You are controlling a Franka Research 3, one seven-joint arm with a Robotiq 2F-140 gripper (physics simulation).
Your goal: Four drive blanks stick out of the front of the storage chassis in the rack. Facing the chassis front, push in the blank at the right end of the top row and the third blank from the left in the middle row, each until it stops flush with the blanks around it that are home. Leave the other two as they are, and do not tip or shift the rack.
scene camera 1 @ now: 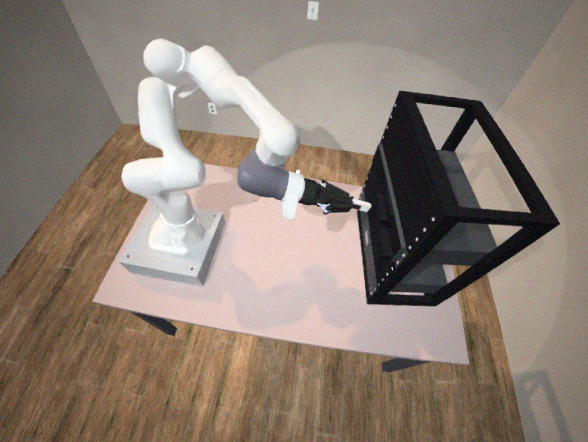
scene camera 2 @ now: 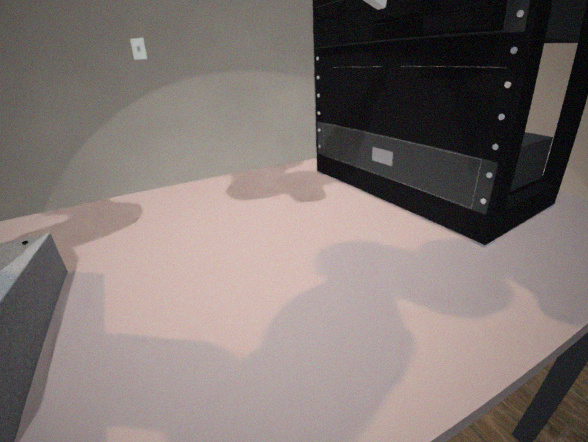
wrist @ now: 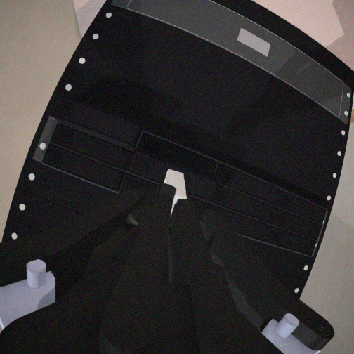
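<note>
The storage chassis [wrist: 44,139] shows dark in the wrist view, with its bottom row uppermost in that picture and its right end at picture left. The bottom row's right-end blank [wrist: 100,120] stands out. The top row's right-end blank [wrist: 85,171] looks level with its surroundings. My gripper [scene camera 1: 361,204] [wrist: 171,183] is shut and empty, its pale tips at the chassis front, over the middle row's third blank from the left [wrist: 150,168]. Whether they touch it, and how far that blank sticks out, I cannot tell. The fingers hide part of the top row.
The black rack [scene camera 1: 505,218] [scene camera 2: 400,200] stands upright on the pink table [scene camera 1: 280,260] [scene camera 2: 200,300]. A grey lower panel [scene camera 2: 425,172] [wrist: 210,30] with a pale label is below the chassis. The arm's grey base [scene camera 1: 165,267] stands at the table's other end.
</note>
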